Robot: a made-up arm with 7 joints.
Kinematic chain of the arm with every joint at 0, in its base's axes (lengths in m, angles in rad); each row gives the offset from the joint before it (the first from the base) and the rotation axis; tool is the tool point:
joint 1: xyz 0 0 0.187 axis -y
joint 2: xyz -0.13 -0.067 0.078 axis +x
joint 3: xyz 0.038 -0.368 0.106 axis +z
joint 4: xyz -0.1 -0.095 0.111 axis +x
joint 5: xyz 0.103 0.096 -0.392 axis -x
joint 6: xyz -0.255 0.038 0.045 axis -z
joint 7: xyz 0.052 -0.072 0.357 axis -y
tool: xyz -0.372 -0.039 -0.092
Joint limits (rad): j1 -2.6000..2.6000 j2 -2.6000..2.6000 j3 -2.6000..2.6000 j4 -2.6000..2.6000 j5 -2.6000..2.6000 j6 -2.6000..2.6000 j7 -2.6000..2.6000
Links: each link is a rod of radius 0.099 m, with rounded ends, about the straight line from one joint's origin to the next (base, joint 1, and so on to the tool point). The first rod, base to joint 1, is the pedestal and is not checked.
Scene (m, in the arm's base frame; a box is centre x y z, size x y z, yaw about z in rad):
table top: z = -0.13
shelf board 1: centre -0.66 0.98 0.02 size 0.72 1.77 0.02 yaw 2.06
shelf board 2: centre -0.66 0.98 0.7 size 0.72 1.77 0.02 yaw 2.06
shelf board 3: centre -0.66 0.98 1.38 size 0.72 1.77 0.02 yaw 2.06
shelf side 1: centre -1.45 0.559 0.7 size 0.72 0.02 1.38 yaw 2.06
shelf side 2: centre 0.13 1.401 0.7 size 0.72 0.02 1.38 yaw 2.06
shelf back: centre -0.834 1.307 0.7 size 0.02 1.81 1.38 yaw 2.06
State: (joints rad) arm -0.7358 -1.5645 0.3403 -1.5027 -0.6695 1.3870 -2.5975
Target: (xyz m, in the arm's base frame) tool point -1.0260 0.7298 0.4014
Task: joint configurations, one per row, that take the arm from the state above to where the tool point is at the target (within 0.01 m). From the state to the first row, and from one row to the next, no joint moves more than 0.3 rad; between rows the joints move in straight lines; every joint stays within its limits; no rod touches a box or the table.
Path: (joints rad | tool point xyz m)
1: -0.4641 -1.4305 0.2298 -1.4795 -0.6101 1.4783 -2.5574 | -0.0080 0.5878 1.0331
2: -0.1923 -1.2965 0.1193 -1.4563 -0.5506 1.5696 -2.5174 | -0.2896 0.4826 1.0092
3: 0.0794 -1.1625 0.0088 -1.4330 -0.4912 1.6608 -2.4773 | -0.5361 0.3889 0.8719
4: 0.3511 -1.0284 -0.1017 -1.4098 -0.4318 1.7521 -2.4373 | -0.7037 0.3111 0.6538
5: 0.6229 -0.8944 -0.2122 -1.3866 -0.3723 1.8434 -2.3972 | -0.7711 0.2510 0.4013
6: 0.6247 -1.1596 -0.2641 -1.3465 -0.6278 1.8135 -2.4648 | -0.8673 0.4212 0.4592
7: 0.6265 -1.4248 -0.3159 -1.3065 -0.8833 1.7836 -2.5324 | -0.9533 0.5865 0.4572
8: 0.6283 -1.6899 -0.3678 -1.2664 -1.1388 1.7538 -2.6000 | -1.0260 0.7298 0.4014

